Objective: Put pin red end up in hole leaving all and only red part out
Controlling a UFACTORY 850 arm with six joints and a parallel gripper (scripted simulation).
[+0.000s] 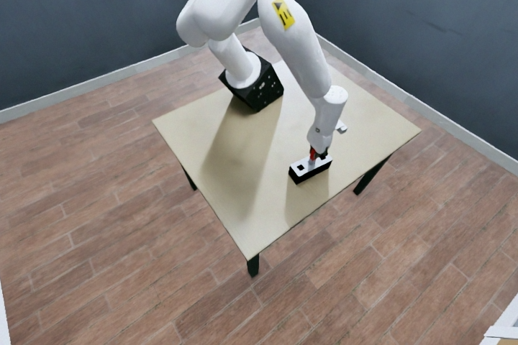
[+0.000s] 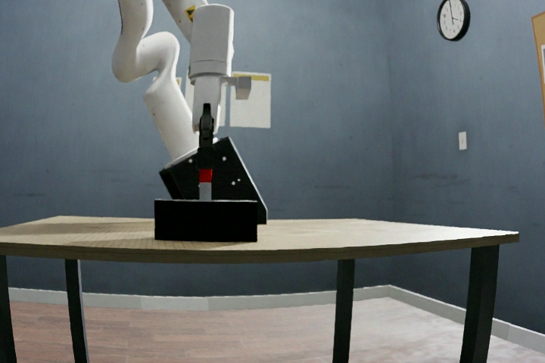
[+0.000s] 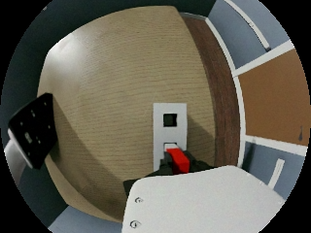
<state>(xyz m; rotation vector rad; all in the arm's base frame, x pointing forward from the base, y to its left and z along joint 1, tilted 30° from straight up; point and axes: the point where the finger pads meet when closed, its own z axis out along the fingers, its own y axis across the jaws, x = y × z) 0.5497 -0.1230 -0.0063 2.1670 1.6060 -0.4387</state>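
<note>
Right now the black block is 110 mm below my hand. Round my hand: pin 10 mm below.
</note>
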